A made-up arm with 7 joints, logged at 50 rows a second.
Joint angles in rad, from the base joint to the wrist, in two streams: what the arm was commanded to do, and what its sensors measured. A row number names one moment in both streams.
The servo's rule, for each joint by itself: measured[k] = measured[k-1] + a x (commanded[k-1-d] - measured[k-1]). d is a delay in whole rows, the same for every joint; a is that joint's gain. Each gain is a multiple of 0.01, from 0.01 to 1. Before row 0 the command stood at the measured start. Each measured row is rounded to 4 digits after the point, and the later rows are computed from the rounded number. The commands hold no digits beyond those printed.
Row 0, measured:
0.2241 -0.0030 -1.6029 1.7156 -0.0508 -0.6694 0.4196
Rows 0 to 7, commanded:
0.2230 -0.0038 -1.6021 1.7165 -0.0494 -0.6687 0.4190
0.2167 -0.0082 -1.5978 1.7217 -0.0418 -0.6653 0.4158
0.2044 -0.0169 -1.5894 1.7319 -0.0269 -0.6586 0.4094
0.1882 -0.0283 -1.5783 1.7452 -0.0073 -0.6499 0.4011
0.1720 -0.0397 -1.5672 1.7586 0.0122 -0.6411 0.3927
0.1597 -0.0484 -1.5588 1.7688 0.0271 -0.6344 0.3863
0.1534 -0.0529 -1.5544 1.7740 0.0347 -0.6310 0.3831
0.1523 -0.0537 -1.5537 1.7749 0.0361 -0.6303 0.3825
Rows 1 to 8, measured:
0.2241 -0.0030 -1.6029 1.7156 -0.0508 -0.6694 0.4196
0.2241 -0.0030 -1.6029 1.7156 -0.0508 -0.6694 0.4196
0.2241 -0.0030 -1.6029 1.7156 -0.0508 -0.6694 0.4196
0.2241 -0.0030 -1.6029 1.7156 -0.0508 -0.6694 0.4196
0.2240 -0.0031 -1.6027 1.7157 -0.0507 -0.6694 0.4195
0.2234 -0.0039 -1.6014 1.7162 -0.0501 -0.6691 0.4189
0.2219 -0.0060 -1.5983 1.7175 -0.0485 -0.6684 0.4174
0.2192 -0.0096 -1.5931 1.7197 -0.0456 -0.6671 0.4148
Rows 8 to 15, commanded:
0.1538 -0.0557 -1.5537 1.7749 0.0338 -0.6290 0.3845
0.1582 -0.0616 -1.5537 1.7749 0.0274 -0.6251 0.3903
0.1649 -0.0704 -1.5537 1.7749 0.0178 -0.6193 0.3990
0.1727 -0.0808 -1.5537 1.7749 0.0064 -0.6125 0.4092
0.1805 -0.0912 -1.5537 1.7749 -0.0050 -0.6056 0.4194
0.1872 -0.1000 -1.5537 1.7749 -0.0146 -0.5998 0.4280
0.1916 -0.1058 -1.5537 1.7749 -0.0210 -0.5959 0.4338
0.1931 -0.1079 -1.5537 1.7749 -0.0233 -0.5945 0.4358
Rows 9 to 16, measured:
0.2154 -0.0144 -1.5864 1.7228 -0.0416 -0.6653 0.4113
0.2109 -0.0198 -1.5792 1.7265 -0.0368 -0.6631 0.4073
0.2063 -0.0251 -1.5728 1.7303 -0.0318 -0.6609 0.4034
0.2020 -0.0297 -1.5678 1.7339 -0.0270 -0.6588 0.4001
0.1981 -0.0339 -1.5641 1.7372 -0.0227 -0.6567 0.3976
0.1949 -0.0383 -1.5614 1.7402 -0.0192 -0.6545 0.3964
0.1925 -0.0434 -1.5594 1.7430 -0.0166 -0.6520 0.3968
0.1909 -0.0494 -1.5579 1.7456 -0.0150 -0.6492 0.3988

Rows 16 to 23, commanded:
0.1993 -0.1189 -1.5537 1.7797 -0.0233 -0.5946 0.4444
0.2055 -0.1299 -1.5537 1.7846 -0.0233 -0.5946 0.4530
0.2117 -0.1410 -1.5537 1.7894 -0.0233 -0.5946 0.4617
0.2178 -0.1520 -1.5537 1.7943 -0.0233 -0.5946 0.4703
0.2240 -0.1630 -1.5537 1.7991 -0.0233 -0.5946 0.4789
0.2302 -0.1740 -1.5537 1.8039 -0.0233 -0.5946 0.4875
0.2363 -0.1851 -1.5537 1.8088 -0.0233 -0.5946 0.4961
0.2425 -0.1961 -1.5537 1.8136 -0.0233 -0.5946 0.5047
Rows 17 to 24, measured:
0.1901 -0.0561 -1.5568 1.7479 -0.0143 -0.6461 0.4021
0.1899 -0.0631 -1.5560 1.7501 -0.0143 -0.6429 0.4062
0.1900 -0.0699 -1.5554 1.7521 -0.0148 -0.6396 0.4106
0.1902 -0.0760 -1.5550 1.7539 -0.0154 -0.6364 0.4146
0.1909 -0.0829 -1.5547 1.7560 -0.0160 -0.6335 0.4194
0.1921 -0.0904 -1.5544 1.7583 -0.0165 -0.6308 0.4248
0.1937 -0.0985 -1.5542 1.7608 -0.0170 -0.6283 0.4307
0.1956 -0.1071 -1.5541 1.7635 -0.0174 -0.6259 0.4370

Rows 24 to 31, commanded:
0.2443 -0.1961 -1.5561 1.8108 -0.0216 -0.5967 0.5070
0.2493 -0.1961 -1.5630 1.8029 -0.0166 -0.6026 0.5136
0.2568 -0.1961 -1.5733 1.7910 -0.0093 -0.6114 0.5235
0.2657 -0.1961 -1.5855 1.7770 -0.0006 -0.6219 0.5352
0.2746 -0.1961 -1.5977 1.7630 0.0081 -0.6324 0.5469
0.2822 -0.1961 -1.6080 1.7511 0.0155 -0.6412 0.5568
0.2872 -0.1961 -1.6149 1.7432 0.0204 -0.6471 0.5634
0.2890 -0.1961 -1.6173 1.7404 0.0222 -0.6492 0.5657
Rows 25 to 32, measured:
0.1979 -0.1160 -1.5540 1.7663 -0.0178 -0.6237 0.4437
0.2005 -0.1253 -1.5539 1.7693 -0.0182 -0.6217 0.4507
0.2034 -0.1349 -1.5538 1.7725 -0.0186 -0.6198 0.4580
0.2065 -0.1447 -1.5538 1.7758 -0.0189 -0.6180 0.4655
0.2095 -0.1529 -1.5544 1.7786 -0.0191 -0.6165 0.4721
0.2127 -0.1598 -1.5566 1.7805 -0.0189 -0.6155 0.4787
0.2162 -0.1656 -1.5609 1.7813 -0.0182 -0.6152 0.4859
0.2202 -0.1705 -1.5673 1.7810 -0.0170 -0.6157 0.4938

